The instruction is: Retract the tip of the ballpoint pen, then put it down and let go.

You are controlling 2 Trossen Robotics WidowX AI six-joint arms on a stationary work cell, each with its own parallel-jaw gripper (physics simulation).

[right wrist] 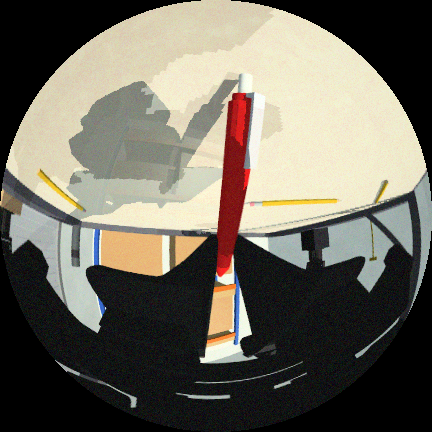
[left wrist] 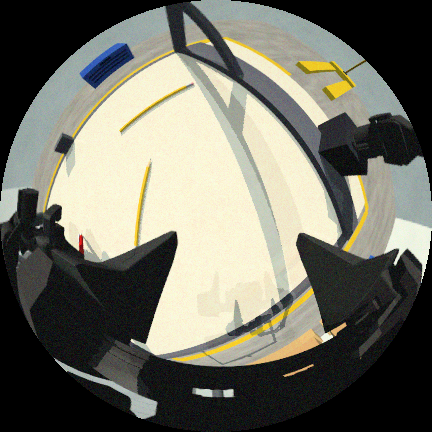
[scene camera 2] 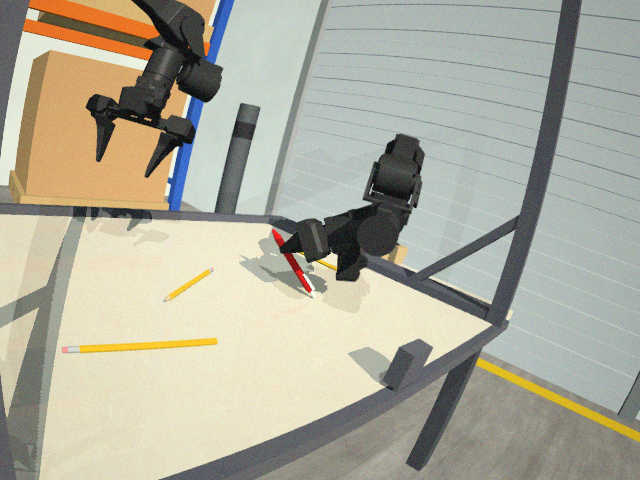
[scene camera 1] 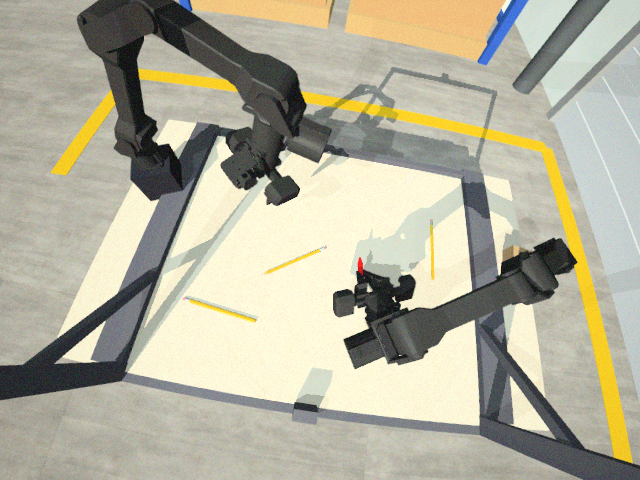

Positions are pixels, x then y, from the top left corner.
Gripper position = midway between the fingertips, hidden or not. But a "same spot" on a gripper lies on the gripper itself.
my left gripper: left wrist; scene camera 2; scene camera 1 256,189; not seen in the right wrist view (hidden by my right gripper)
my right gripper: right wrist 224,240; left wrist 83,259; scene camera 2; scene camera 1
same spot on my right gripper: [scene camera 2: 293,245] = [scene camera 1: 357,280]
same spot on my left gripper: [scene camera 2: 105,127] = [left wrist: 351,270]
